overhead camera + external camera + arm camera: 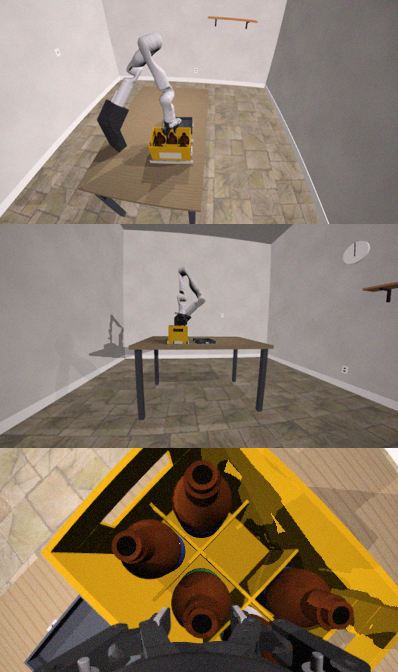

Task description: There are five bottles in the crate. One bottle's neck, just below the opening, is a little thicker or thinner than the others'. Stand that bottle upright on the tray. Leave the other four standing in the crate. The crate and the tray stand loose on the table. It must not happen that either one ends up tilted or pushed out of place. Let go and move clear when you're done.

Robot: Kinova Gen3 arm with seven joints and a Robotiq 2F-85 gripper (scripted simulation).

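The yellow crate lies 10 mm ahead of my hand, 50 mm to the right of it and 70 mm below it. Round my hand: dark grey tray (20 mm behind, 240 mm to the left, 140 mm below).
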